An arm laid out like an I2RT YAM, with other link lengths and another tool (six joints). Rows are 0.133 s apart.
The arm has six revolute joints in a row. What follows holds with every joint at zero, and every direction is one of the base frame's.
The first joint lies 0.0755 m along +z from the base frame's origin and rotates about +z.
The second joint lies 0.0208 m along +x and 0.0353 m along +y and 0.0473 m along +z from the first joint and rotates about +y.
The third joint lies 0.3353 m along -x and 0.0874 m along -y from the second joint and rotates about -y.
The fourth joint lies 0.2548 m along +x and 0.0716 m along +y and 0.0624 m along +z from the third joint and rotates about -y.
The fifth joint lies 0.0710 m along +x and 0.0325 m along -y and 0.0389 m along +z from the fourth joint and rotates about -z.
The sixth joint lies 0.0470 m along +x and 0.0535 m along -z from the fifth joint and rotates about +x.
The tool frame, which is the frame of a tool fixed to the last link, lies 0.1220 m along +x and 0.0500 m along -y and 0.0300 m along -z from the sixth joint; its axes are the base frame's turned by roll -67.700, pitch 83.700 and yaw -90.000 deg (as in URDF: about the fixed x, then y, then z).
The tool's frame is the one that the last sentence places.
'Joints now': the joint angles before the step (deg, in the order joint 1, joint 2, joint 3, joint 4, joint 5, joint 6). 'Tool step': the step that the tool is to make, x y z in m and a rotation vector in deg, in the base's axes. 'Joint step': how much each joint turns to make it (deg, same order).
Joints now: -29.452 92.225 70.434 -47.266 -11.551 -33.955
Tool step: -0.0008 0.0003 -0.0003 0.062 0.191 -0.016
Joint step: 0.000 -0.003 -0.015 -0.185 0.043 0.001
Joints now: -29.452 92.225 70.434 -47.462 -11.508 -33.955
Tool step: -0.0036 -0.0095 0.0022 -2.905 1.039 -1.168
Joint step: -0.002 -0.005 -0.009 0.528 3.256 -0.002
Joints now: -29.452 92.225 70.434 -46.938 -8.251 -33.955
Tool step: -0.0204 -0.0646 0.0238 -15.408 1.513 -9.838
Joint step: -3.002 0.060 -0.007 6.735 15.559 0.409
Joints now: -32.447 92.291 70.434 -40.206 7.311 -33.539
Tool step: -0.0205 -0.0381 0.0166 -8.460 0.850 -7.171
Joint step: -2.877 0.437 -0.073 4.530 8.638 -0.016
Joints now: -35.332 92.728 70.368 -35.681 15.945 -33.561
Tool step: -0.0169 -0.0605 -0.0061 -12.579 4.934 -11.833
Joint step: -3.141 7.785 0.003 11.408 15.653 0.005
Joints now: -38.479 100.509 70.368 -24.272 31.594 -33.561
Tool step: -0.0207 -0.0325 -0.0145 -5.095 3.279 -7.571
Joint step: -3.233 5.475 0.009 6.251 7.411 -0.019
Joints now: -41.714 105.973 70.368 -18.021 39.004 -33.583
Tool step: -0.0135 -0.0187 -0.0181 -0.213 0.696 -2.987
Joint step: -2.779 3.240 0.007 3.039 0.632 -0.265
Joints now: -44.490 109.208 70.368 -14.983 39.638 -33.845
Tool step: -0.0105 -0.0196 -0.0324 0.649 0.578 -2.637
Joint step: -2.626 4.978 -0.003 4.087 -0.024 0.041
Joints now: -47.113 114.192 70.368 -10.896 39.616 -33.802
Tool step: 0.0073 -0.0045 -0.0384 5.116 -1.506 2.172
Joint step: -0.872 3.498 0.020 0.703 -5.486 0.023
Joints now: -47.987 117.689 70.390 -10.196 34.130 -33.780
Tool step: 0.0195 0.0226 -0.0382 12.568 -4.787 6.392
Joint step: 0.070 0.325 -0.005 -6.009 -13.528 0.397
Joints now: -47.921 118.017 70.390 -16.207 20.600 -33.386
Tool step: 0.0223 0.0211 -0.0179 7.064 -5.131 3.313
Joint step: 1.029 -0.003 0.008 -2.196 -8.720 1.619
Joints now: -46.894 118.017 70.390 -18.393 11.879 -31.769
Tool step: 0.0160 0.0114 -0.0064 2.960 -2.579 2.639
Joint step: 0.940 -0.003 -0.010 -0.363 -4.262 0.022
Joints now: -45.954 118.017 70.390 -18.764 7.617 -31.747
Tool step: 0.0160 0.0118 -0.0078 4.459 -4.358 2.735
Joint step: 0.028 -0.019 -0.002 -0.192 -6.795 0.006
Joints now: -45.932 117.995 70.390 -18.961 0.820 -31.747
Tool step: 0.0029 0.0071 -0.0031 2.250 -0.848 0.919
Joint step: 0.006 -0.041 0.066 -1.134 -2.358 0.006
